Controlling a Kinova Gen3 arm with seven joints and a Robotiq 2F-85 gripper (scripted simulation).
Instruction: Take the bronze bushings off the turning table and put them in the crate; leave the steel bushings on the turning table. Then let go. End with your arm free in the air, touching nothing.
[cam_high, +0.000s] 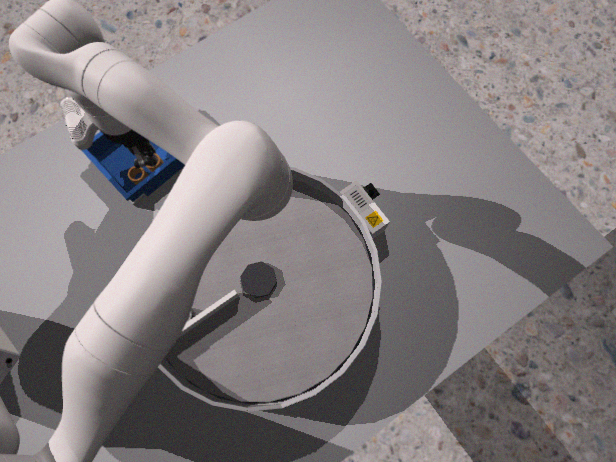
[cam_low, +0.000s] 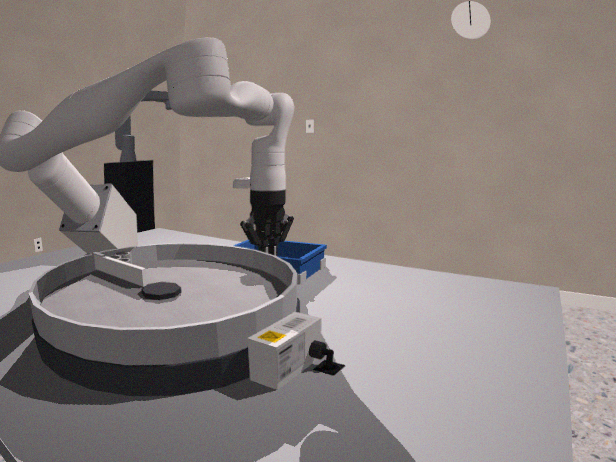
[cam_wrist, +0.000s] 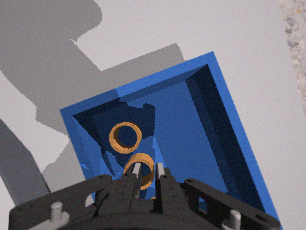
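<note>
My hand is 20 mm to the right of the blue crate and 20 mm above it. Also, from my hand: round turning table: 10 mm ahead, 340 mm to the right, 10 mm above.
</note>
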